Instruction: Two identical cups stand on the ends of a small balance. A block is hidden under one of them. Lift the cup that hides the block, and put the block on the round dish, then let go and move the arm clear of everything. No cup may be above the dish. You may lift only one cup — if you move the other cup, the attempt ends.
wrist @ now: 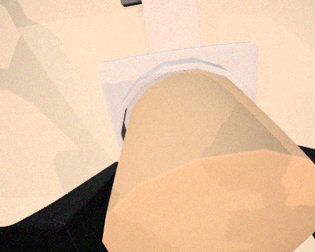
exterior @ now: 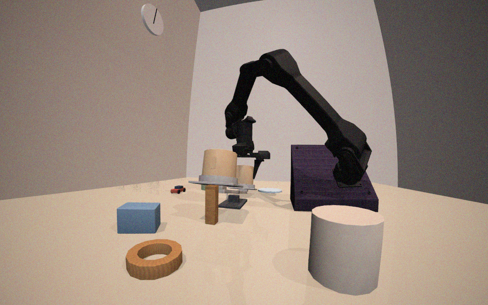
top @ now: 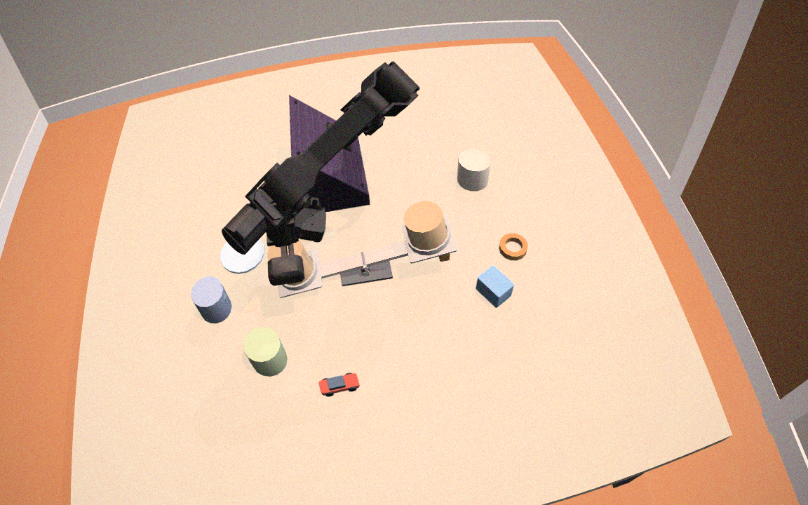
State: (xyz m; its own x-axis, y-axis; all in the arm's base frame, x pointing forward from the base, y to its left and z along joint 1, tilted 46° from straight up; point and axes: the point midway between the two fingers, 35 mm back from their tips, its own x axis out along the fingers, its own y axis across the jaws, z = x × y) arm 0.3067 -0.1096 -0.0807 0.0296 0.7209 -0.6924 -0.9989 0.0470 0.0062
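My gripper tip is now 2 cm above the small block. Also, from my gripper tip: lavender cylinder 16 cm to the right, 3 cm ahead, 2 cm below; small balance 14 cm to the left, 4 cm below, 1 cm ahead; round white dish 11 cm to the right, 9 cm behind, 6 cm below.
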